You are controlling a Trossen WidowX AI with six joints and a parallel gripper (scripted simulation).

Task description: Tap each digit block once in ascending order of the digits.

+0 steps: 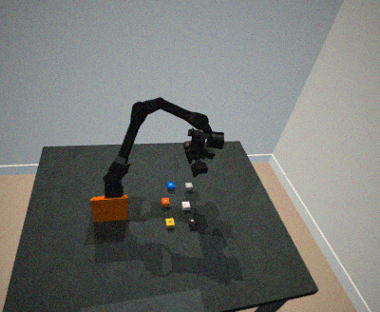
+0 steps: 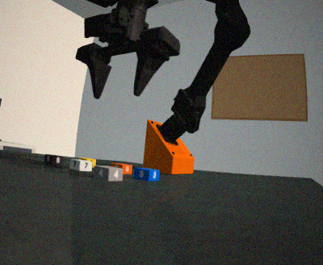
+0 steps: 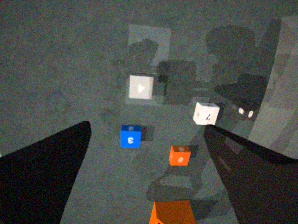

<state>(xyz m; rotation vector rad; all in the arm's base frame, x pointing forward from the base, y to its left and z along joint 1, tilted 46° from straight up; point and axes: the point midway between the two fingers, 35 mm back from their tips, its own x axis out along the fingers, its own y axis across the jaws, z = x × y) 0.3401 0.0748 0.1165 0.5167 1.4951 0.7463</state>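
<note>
Right now my gripper tip is 120 mm past the orange block, 120 mm above it and 90 mm to the left of it. The rest, counted from my gripper tip: blue block: 120 mm below, 90 mm behind, 10 mm to the left; grey block: 120 mm below, 10 mm to the left; white block: 120 mm below, 110 mm to the right, 30 mm behind.
</note>
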